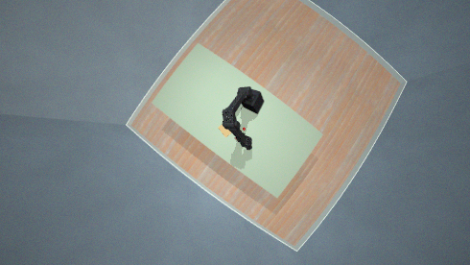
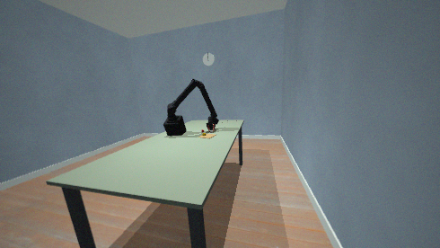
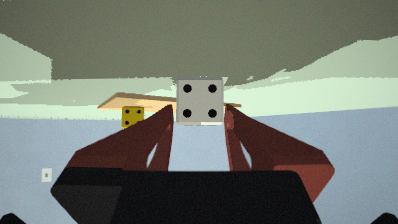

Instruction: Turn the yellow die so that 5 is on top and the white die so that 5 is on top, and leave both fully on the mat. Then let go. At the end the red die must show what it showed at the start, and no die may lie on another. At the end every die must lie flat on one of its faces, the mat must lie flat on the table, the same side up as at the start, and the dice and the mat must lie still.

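My gripper is now 2 cm to the right of the white die and 1 cm above it. Also, from my hand: tan mat: 1 cm behind, 12 cm to the right, 2 cm below; then red die: 11 cm behind, 4 cm to the left, 1 cm below; then yellow die: 5 cm behind, 12 cm to the right.
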